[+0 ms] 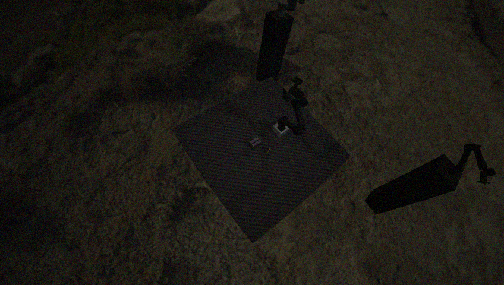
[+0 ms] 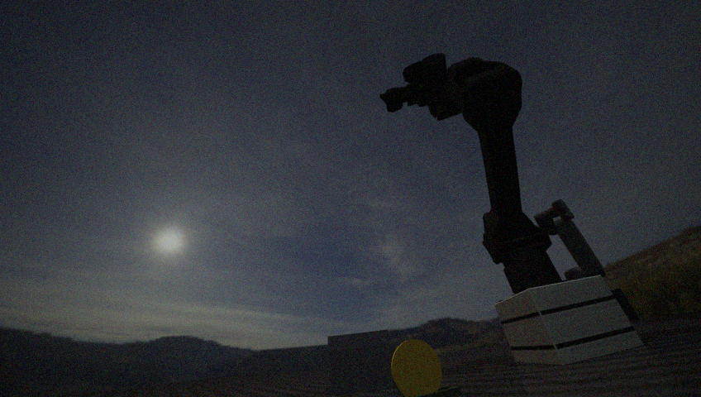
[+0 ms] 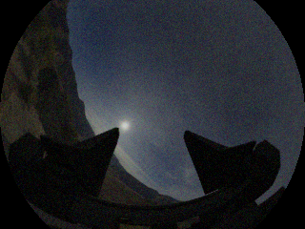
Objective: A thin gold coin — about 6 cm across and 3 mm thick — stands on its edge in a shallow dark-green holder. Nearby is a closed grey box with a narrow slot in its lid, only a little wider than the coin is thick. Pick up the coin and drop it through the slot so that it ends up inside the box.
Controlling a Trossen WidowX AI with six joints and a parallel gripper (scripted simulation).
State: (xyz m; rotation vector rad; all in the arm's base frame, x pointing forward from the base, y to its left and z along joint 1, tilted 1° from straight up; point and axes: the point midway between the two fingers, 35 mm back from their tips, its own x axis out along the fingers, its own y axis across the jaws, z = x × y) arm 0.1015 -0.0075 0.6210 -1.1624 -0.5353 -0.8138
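My gripper tip is 110 mm short of the coin, 120 mm to the right of it and 710 mm above it.
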